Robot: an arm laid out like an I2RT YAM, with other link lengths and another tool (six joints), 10 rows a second.
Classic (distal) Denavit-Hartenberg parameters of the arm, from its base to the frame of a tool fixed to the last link. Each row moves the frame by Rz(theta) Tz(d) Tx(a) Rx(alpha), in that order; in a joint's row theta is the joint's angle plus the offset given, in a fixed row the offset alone. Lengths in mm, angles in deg.
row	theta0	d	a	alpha
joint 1	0	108.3	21.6	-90
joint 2	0	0	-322.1	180
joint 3	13.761	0	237.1	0
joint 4	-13.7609	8.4	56.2	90
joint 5	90	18.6	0	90
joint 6	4.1	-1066.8	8.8	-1.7
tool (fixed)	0	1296.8	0	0
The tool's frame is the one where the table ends.
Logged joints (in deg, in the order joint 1, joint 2, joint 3, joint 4, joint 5, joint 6), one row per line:
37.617 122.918 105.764 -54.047 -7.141 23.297
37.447 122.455 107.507 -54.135 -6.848 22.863
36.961 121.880 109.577 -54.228 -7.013 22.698
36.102 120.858 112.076 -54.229 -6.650 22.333
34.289 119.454 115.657 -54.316 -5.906 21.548
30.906 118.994 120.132 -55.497 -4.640 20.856
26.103 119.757 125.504 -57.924 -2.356 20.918
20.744 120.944 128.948 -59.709 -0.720 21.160
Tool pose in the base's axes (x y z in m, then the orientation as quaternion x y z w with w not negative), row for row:
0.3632 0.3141 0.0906 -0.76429 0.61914 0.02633 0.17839
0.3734 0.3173 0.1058 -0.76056 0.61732 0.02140 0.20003
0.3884 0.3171 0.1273 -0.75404 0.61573 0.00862 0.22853
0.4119 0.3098 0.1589 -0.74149 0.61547 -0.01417 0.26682
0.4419 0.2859 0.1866 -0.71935 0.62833 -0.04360 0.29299
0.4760 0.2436 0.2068 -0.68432 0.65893 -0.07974 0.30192
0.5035 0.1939 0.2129 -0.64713 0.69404 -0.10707 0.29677
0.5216 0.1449 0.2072 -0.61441 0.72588 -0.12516 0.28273
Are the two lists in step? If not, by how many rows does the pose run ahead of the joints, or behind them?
The pose runs 1 row ahead of the joints: the pose in row i belongs to the joints in row i + 1.
